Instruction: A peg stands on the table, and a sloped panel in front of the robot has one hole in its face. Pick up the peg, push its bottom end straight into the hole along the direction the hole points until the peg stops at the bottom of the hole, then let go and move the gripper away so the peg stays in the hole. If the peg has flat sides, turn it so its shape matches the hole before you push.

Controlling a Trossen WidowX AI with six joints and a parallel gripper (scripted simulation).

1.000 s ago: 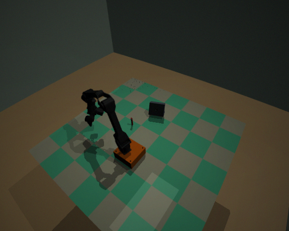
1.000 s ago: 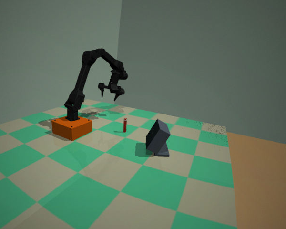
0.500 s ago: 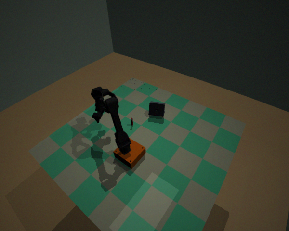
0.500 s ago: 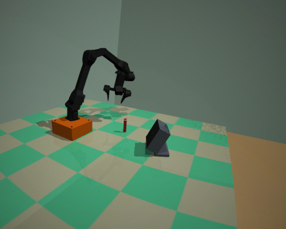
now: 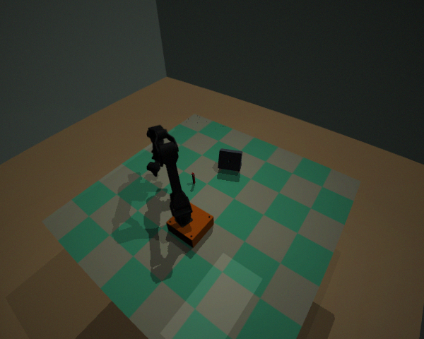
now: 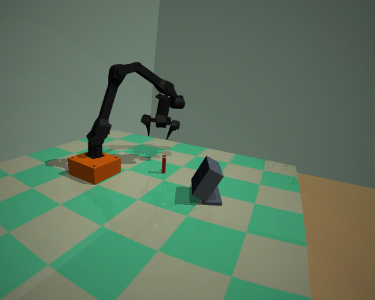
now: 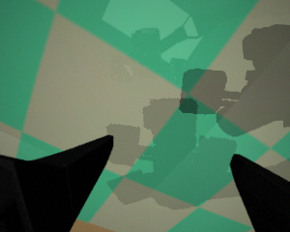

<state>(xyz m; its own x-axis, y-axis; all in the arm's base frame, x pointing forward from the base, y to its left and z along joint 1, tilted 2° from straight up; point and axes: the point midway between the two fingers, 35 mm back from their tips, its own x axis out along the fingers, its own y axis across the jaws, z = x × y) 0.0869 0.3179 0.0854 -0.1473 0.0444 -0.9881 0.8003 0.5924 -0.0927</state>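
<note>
The red peg lies 14 cm ahead of my gripper tip, 12 cm to the right of it and 5 cm below it. The rest, counted from my gripper tip: sloped panel (38 cm ahead, 18 cm to the right, 4 cm below); then foot (40 cm ahead, 17 cm to the right, 10 cm below).
</note>
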